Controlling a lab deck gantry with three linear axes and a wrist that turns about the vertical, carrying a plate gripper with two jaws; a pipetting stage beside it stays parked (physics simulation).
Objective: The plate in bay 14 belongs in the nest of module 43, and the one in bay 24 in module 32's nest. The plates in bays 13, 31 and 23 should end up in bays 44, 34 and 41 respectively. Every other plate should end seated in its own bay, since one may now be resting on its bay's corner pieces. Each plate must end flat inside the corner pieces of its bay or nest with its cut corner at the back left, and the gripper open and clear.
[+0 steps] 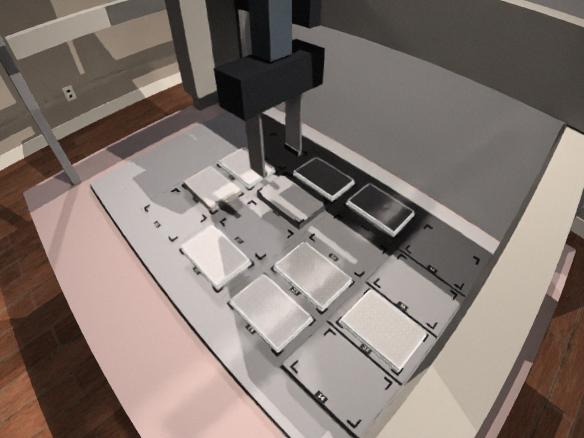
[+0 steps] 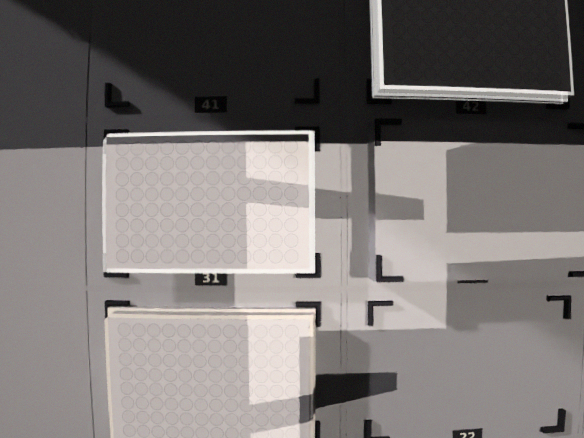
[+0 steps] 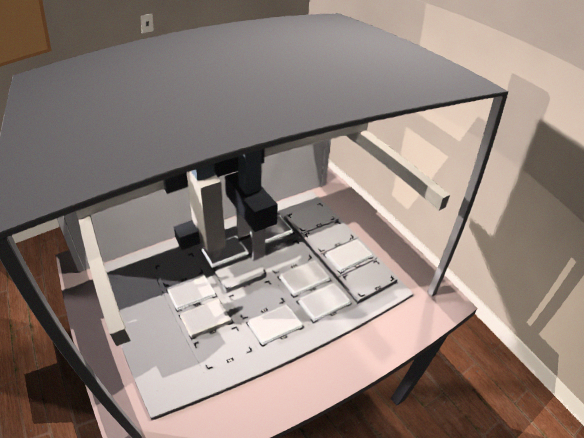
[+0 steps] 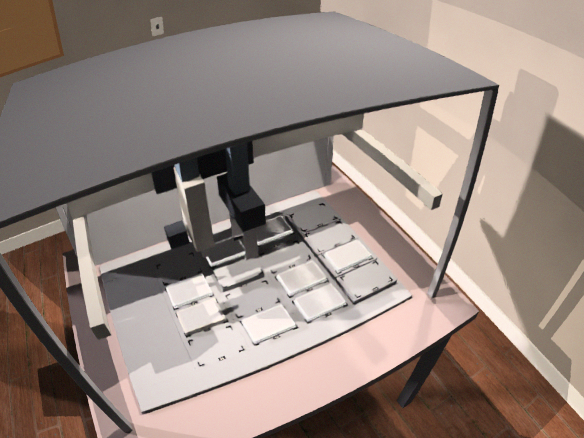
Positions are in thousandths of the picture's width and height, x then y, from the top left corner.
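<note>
Image 1 shows the gripper (image 1: 473,369) together with a plate (image 1: 371,588), a plate (image 1: 542,636), a plate (image 1: 665,490) and a plate (image 1: 665,761). In image 2, a plate (image 2: 336,462) and a plate (image 2: 283,832) are visible. The gripper (image 3: 431,565) is visible again in image 3, and image 4 likewise shows the gripper (image 4: 420,565).
</note>
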